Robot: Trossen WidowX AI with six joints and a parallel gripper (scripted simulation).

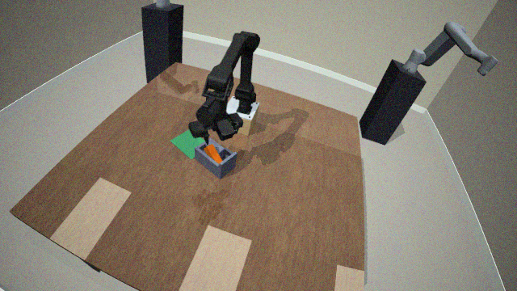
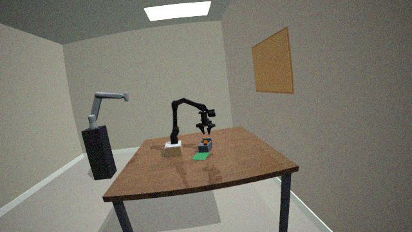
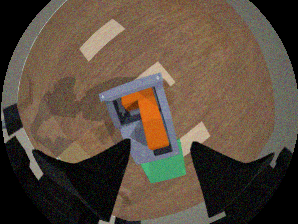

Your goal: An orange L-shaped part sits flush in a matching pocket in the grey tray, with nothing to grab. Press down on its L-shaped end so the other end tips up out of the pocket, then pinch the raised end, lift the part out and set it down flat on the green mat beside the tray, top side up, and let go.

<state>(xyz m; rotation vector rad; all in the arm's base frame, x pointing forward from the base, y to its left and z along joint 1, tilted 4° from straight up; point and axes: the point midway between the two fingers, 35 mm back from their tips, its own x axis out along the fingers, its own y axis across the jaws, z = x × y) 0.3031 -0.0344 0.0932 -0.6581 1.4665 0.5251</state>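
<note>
The orange L-shaped part lies 20 mm behind my gripper tip, 20 mm to the left of it and 100 mm below it. Also, from my gripper tip: green mat: 90 mm behind, 140 mm to the right, 160 mm below.
</note>
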